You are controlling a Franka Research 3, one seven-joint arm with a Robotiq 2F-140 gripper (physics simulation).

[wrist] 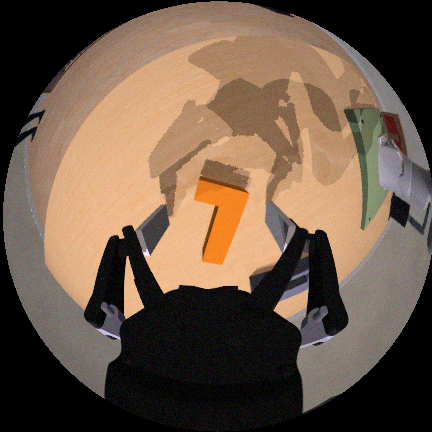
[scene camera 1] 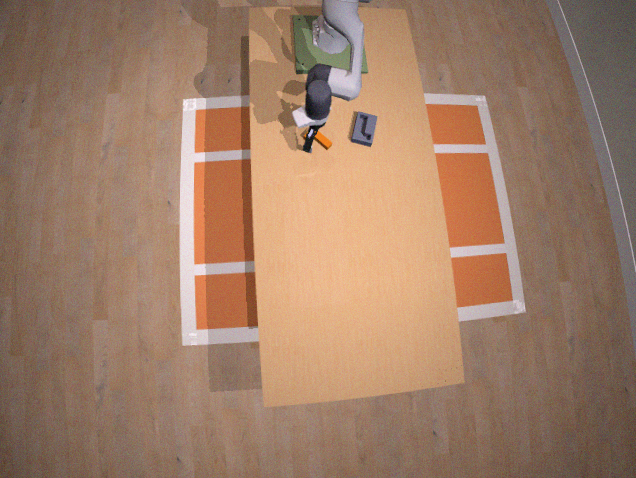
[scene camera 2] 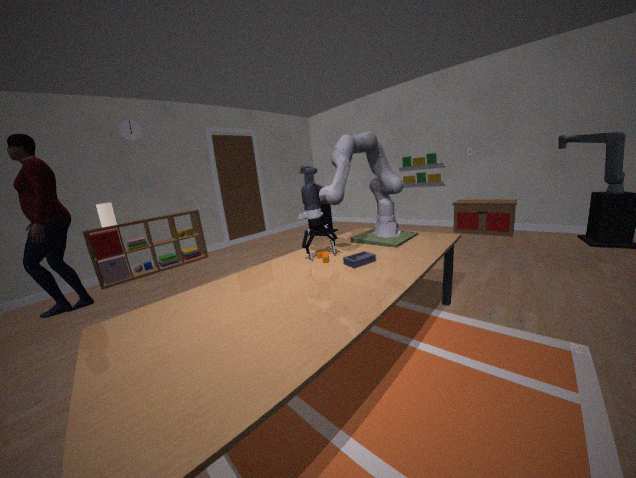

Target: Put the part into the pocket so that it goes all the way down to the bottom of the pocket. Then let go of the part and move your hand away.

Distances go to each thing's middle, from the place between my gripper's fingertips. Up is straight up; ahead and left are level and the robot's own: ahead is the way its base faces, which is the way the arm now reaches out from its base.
My hand is 10 mm to the right of the orange L-shaped part (wrist: 229, 200). From my hand the other things lie so: pocket block (wrist: 299, 281): 220 mm to the left, 10 mm behind.
